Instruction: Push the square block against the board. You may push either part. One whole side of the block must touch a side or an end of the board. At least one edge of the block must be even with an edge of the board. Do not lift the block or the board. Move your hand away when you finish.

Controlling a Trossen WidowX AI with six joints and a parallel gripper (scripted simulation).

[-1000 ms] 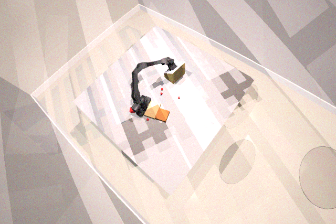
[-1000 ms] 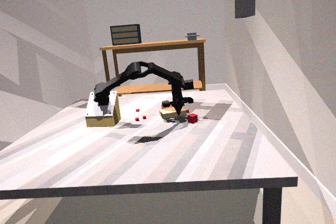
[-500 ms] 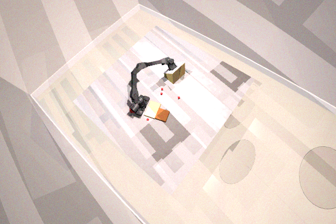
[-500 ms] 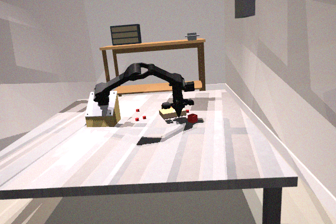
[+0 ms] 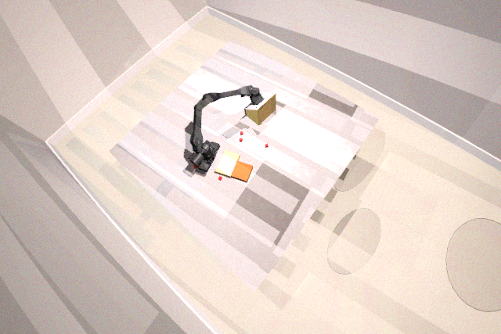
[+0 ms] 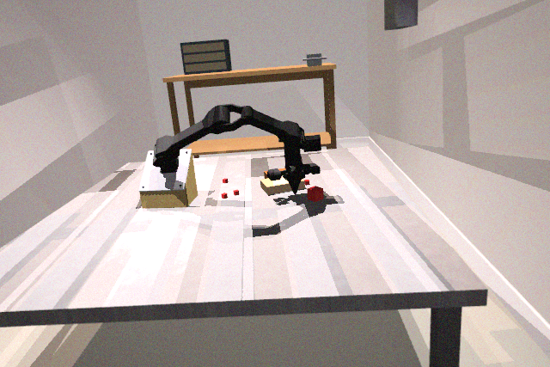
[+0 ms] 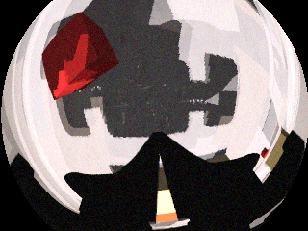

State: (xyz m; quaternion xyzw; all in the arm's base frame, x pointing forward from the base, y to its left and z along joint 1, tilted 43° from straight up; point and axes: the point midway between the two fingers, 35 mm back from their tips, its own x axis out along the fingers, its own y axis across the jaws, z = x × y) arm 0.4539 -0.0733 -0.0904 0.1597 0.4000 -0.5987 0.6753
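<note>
The board lies 9 cm to the left of my gripper tip, 5 cm behind it and 1 cm above it. Round my gripper tip: orange square block (19 cm to the left, 7 cm behind, 1 cm above); then red cube (8 cm ahead, 5 cm to the right, 2 cm above).
</note>
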